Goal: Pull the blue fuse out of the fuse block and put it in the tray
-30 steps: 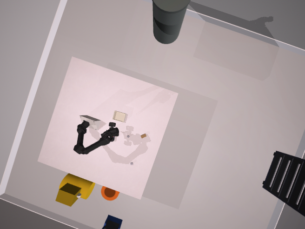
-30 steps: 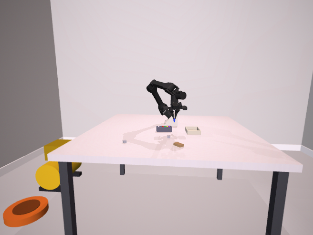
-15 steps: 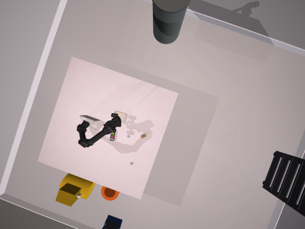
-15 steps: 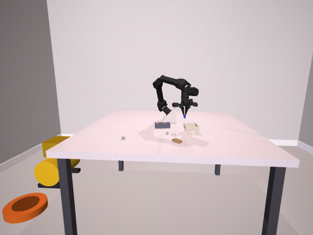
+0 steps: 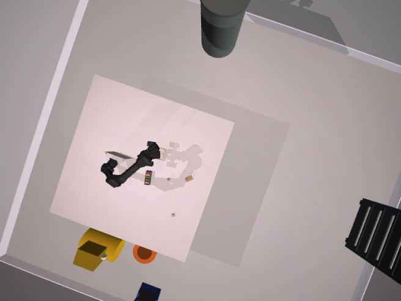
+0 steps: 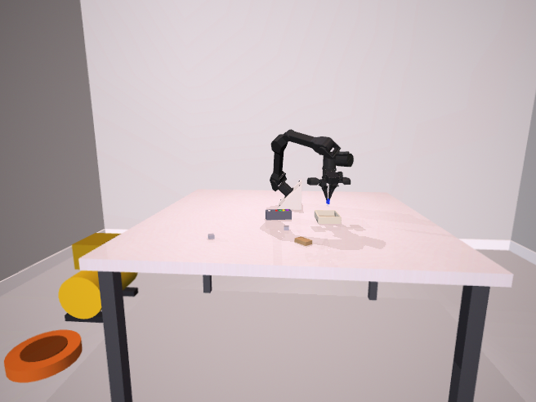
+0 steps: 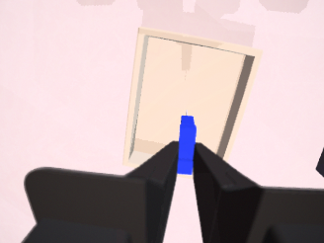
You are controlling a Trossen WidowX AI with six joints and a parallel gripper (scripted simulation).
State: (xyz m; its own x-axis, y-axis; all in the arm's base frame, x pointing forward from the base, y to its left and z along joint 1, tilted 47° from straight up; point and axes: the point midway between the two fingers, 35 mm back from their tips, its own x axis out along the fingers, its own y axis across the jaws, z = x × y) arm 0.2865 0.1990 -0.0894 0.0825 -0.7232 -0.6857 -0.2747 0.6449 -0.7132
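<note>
Now: the blue fuse 1 cm below my gripper tip. Also, from my gripper tip: tray 9 cm below.
</note>
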